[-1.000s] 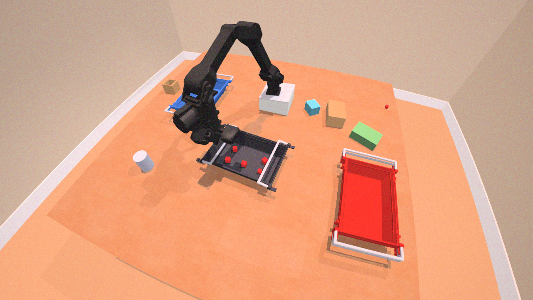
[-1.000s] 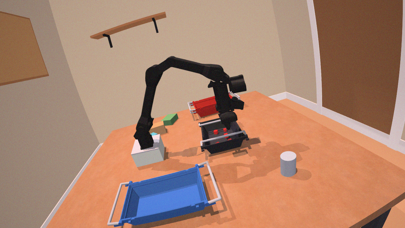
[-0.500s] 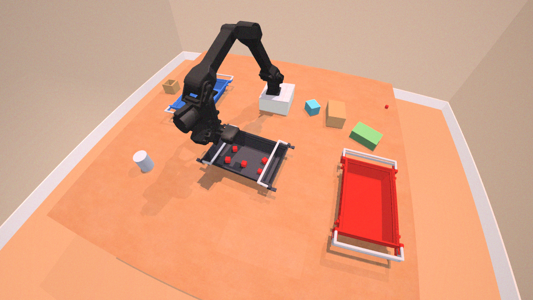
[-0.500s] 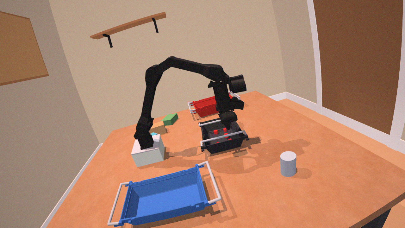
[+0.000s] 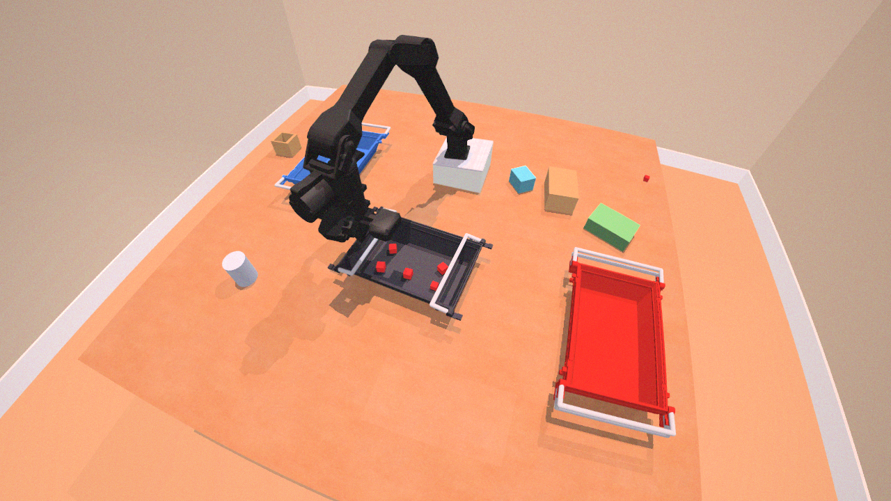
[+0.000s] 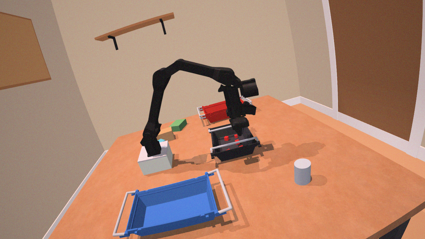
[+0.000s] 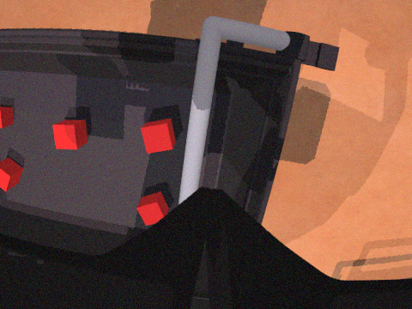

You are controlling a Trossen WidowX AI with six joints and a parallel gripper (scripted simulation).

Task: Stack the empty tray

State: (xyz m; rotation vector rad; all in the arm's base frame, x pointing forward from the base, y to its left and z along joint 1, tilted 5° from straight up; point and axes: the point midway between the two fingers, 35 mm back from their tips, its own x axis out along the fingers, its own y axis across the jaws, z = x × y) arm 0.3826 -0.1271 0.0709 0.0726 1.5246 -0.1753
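Right now the blue tray is 320 mm behind my gripper tip, 220 mm to the right of it and 50 mm below it. Round my gripper tip: cyan cube 380 mm behind, 330 mm to the left, 70 mm below; orange block 440 mm to the left, 360 mm behind, 60 mm below; grey cylinder 280 mm to the right, 110 mm ahead, 60 mm below.
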